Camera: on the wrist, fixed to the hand. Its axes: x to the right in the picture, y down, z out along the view.
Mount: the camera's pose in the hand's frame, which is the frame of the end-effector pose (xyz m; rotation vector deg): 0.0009 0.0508 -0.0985 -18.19 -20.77 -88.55
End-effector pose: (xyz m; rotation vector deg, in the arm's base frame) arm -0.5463 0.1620 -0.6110 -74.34 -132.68 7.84
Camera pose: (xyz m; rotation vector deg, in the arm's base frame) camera -0.4626 0.1764 -0.5398 -41.58 171.76 31.28
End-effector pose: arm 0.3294 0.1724 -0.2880 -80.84 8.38 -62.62
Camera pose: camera 0.2906 0.0914 -0.3529 -112.37 -73.47 -115.51
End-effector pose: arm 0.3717 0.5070 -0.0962 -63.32 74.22 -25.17
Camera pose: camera 0.2669 0.4902 -0.1281 -127.04 -2.87 -62.10
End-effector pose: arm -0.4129 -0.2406 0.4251 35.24 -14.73 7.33
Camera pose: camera -0.4022 -0.1418 0.3760 21.76 -5.11 -85.63
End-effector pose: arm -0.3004 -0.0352 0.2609 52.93 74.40 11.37
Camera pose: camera -0.3688 0.0444 0.2966 -25.68 71.92 -51.59
